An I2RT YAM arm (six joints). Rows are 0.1 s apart.
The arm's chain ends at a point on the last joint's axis. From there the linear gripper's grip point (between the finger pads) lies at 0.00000 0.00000 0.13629 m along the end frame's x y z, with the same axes.
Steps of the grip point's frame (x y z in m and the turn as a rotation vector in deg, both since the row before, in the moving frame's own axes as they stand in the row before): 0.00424 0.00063 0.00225 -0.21 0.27 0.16; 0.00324 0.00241 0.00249 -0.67 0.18 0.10; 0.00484 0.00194 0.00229 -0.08 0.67 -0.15; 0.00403 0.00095 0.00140 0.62 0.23 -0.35; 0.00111 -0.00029 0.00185 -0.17 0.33 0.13; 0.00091 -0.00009 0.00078 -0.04 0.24 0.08
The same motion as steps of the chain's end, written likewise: 0.00360 0.00013 0.00225 -0.21 0.27 0.16; 0.00281 0.00082 0.00250 -0.67 0.18 0.10; 0.00325 0.00175 0.00230 -0.08 0.67 -0.15; 0.00349 0.00243 0.00141 0.62 0.23 -0.35; 0.00033 -0.00070 0.00185 -0.17 0.33 0.13; 0.00034 -0.00019 0.00078 -0.04 0.24 0.08
